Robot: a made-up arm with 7 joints. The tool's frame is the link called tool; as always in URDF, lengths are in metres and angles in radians. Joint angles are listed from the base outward. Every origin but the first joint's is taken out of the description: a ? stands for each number. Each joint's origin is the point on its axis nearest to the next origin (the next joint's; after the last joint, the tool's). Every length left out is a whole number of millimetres.
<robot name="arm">
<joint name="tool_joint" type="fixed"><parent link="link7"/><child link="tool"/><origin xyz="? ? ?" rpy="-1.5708 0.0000 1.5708"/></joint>
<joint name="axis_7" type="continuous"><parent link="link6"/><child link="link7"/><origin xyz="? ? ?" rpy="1.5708 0.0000 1.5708"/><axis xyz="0 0 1"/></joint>
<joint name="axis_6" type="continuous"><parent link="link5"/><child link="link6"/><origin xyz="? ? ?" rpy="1.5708 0.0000 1.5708"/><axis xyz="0 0 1"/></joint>
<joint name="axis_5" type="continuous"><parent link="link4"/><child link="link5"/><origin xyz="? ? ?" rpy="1.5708 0.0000 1.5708"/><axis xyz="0 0 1"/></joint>
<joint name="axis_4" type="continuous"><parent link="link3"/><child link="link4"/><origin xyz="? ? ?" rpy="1.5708 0.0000 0.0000"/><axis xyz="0 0 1"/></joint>
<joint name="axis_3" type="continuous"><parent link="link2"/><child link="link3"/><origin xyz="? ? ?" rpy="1.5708 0.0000 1.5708"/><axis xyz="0 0 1"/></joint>
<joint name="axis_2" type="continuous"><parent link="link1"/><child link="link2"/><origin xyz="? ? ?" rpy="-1.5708 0.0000 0.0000"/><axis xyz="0 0 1"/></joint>
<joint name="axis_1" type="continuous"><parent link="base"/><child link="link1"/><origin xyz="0.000 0.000 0.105" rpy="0.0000 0.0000 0.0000"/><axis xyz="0 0 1"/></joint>
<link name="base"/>
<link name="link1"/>
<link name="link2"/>
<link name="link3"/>
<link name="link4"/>
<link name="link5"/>
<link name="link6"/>
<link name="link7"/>
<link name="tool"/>
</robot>
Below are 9 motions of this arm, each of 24 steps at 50 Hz.
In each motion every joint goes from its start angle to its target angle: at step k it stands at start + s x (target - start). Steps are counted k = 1, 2, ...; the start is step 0. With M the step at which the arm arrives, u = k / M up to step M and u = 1 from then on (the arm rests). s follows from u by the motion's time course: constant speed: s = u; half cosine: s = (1 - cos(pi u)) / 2; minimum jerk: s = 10 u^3 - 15 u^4 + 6 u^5.
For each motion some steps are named. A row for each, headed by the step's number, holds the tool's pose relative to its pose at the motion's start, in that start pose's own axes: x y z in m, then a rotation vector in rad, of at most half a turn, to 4 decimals.
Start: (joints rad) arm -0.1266 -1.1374 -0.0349 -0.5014 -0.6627 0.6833 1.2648
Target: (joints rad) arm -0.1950 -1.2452 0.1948 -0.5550 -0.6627 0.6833 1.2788
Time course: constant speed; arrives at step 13
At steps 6, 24:
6: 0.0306 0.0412 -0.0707 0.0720 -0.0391 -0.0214
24: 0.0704 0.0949 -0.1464 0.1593 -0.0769 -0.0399

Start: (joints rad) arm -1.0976 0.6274 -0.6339 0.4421 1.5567 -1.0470 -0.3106
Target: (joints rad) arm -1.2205 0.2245 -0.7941 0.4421 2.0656 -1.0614 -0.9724
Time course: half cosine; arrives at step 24
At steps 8, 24:
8: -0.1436 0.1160 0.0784 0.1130 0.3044 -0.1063
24: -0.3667 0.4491 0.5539 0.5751 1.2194 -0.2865

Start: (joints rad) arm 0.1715 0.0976 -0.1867 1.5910 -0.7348 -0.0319 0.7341
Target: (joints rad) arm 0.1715 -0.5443 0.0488 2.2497 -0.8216 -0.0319 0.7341
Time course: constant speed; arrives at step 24
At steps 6, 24:
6: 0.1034 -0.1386 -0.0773 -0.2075 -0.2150 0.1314
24: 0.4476 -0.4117 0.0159 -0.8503 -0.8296 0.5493

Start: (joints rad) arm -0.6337 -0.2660 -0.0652 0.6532 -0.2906 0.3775 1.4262
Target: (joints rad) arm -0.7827 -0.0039 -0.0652 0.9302 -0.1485 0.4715 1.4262
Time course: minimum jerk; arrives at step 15
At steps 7, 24:
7: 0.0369 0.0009 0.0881 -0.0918 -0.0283 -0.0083
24: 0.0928 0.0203 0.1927 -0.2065 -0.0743 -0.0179

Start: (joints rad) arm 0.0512 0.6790 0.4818 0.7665 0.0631 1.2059 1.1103
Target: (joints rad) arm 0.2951 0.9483 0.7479 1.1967 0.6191 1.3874 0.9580
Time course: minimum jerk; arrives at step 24
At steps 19, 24:
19: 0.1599 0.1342 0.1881 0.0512 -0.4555 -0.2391
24: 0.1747 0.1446 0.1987 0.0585 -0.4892 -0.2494

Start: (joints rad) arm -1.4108 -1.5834 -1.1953 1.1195 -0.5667 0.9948 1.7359
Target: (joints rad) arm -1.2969 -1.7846 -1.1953 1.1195 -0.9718 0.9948 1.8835
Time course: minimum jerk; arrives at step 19
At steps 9, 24:
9: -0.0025 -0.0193 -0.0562 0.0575 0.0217 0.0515
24: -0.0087 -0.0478 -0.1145 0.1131 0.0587 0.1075

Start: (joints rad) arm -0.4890 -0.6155 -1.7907 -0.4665 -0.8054 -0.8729 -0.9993
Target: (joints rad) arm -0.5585 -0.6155 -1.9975 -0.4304 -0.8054 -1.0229 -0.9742
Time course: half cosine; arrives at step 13
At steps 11, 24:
11: -0.1100 -0.1154 -0.0611 -0.2253 0.1453 -0.1854
24: -0.1170 -0.1225 -0.0635 -0.2402 0.1534 -0.1960

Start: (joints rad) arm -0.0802 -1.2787 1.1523 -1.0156 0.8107 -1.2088 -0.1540
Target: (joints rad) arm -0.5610 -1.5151 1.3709 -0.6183 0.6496 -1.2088 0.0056
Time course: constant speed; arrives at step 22
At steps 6, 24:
6: 0.1190 0.0221 0.0272 0.0818 -0.1181 -0.1440
24: 0.4415 -0.0690 0.1164 0.1635 -0.4686 -0.5354

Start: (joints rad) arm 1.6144 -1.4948 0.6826 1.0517 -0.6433 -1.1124 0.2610
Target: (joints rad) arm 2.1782 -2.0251 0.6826 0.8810 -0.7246 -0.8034 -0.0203
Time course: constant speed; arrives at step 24
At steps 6, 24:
6: 0.0846 0.1226 -0.0335 0.1195 0.0558 -0.1775
24: 0.4609 0.3387 -0.1697 0.4308 0.1424 -0.6588

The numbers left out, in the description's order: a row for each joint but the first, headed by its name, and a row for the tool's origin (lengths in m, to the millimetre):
tool: 0.357 -0.051 0.000
axis_7: 0.157 -0.070 0.000
axis_6: 0.002 0.158 0.000
axis_5: 0.384 -0.088 0.000
axis_4: 0.276 0.033 0.000
axis_3: 0.034 0.392 0.000
axis_2: -0.361 0.121 0.000

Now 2 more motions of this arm.
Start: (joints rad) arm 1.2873 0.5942 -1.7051 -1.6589 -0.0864 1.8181 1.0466
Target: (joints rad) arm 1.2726 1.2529 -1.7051 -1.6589 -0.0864 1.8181 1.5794
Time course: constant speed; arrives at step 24
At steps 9, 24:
9: 0.2023 -0.0384 0.0637 -0.0907 -0.2143 0.2298
24: 0.5164 0.0511 0.2011 -0.1372 -0.5519 0.6522

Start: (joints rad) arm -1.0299 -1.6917 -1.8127 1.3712 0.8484 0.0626 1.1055
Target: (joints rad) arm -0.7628 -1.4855 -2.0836 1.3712 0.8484 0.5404 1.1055
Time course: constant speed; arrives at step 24
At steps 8, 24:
8: -0.0313 0.0462 0.0006 0.1032 0.0436 -0.1856
24: -0.0702 0.1630 0.0025 0.3034 0.1032 -0.5800

